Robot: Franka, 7 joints.
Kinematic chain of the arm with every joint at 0, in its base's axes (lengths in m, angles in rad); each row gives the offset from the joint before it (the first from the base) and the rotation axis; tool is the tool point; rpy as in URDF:
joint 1: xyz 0 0 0.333 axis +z
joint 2: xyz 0 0 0 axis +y
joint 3: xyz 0 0 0.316 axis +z
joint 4: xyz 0.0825 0 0 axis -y
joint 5: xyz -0.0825 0 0.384 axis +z
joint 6: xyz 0 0 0 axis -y
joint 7: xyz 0.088 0 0 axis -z
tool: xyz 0 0 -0.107 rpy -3.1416 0 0
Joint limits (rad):
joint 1: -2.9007..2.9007
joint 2: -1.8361..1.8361
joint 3: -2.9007..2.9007
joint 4: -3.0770..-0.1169
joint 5: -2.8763..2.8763
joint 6: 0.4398..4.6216
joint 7: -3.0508..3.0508
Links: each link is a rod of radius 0.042 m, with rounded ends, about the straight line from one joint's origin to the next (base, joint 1, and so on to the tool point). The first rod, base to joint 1, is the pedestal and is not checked.
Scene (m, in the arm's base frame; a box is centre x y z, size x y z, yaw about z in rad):
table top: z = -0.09
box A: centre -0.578 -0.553 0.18 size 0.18 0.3 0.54 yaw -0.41
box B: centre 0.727 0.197 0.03 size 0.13 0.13 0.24 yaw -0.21
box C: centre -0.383 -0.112 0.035 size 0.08 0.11 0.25 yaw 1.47
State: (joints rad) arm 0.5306 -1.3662 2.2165 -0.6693 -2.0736 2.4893 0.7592
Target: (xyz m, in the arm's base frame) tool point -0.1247 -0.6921 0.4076
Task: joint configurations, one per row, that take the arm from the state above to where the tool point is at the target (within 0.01 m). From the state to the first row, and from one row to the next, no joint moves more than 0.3 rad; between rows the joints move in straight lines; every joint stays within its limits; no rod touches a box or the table.
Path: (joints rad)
1: 0.6317 -1.0951 2.2841 -0.6120 -2.2058 2.5416 0.6926
2: 0.7329 -0.8240 2.3517 -0.5547 -2.3380 2.5938 0.6261
3: 0.8340 -0.5529 2.4193 -0.4973 -2.4702 2.6461 0.5595
4: 0.9352 -0.2818 2.4869 -0.4400 -2.6024 2.6984 0.4930
5: 1.0363 -0.0108 2.5545 -0.3827 -2.7346 2.7507 0.4264
6: 1.1375 0.2603 2.6221 -0.3254 -2.8668 2.8029 0.3599
7: 1.2194 0.0524 2.6918 -0.5828 -2.6983 2.9178 0.4597
8: 1.3014 -0.1556 2.7614 -0.8403 -2.5298 3.0326 0.5595
9: 1.3833 -0.3636 2.8311 -1.0977 -2.3613 3.1474 0.6594
10: 1.4653 -0.5716 2.9007 -1.3552 -2.1928 3.2622 0.7592

